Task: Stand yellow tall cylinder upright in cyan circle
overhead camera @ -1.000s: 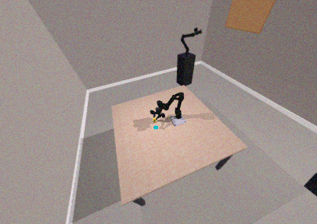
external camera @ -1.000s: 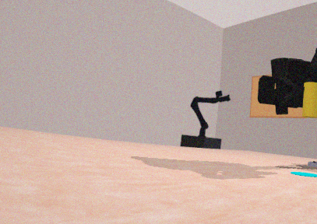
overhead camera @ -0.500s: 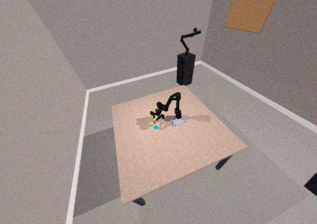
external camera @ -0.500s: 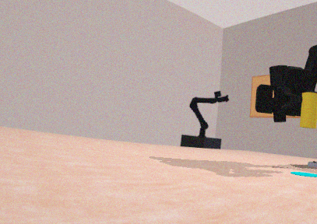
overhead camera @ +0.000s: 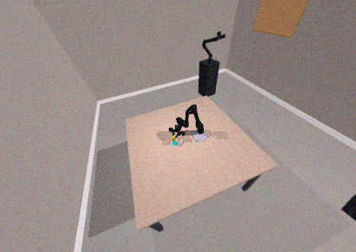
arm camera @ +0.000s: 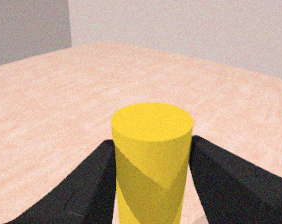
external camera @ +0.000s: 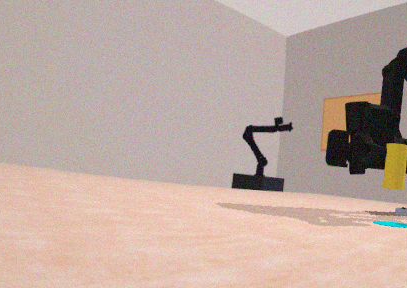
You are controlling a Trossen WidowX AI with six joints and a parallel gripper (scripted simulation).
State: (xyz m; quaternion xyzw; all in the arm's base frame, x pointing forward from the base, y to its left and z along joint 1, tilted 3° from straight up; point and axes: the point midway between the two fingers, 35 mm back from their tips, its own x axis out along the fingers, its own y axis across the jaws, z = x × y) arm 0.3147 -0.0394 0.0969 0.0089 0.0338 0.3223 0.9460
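Now: gripper tip 11 cm above the cyan circle. From my gripper tip the other things lie so: yellow tall cylinder (2 cm below).
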